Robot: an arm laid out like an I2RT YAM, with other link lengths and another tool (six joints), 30 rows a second.
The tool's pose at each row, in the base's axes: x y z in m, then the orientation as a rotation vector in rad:
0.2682 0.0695 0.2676 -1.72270 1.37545 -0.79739
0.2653 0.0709 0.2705 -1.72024 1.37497 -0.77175
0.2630 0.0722 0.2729 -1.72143 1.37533 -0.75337
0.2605 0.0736 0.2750 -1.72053 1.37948 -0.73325
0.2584 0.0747 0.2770 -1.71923 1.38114 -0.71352
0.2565 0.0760 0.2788 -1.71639 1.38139 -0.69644
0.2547 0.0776 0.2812 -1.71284 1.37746 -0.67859
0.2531 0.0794 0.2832 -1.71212 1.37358 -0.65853
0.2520 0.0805 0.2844 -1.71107 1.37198 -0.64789
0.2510 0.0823 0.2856 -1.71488 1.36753 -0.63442
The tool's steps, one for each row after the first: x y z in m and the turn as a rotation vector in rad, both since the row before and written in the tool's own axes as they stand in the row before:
-0.0020 -0.0012 -0.0036 -0.00460 -0.01758 0.01116
-0.0018 -0.0011 -0.0029 -0.00581 -0.01200 0.00651
-0.0020 -0.0007 -0.0029 -0.00695 -0.01117 0.00992
-0.0016 -0.0007 -0.0025 -0.00536 -0.01227 0.00898
-0.0018 -0.0007 -0.0022 -0.00291 -0.01139 0.00828
-0.0022 -0.0012 -0.0023 -0.00054 -0.01430 0.00725
-0.0023 -0.0010 -0.0019 -0.00328 -0.01547 0.00646
-0.0015 -0.0005 -0.0012 -0.00155 -0.00800 0.00400
-0.0021 -0.0006 -0.0009 -0.00440 -0.01100 0.00106

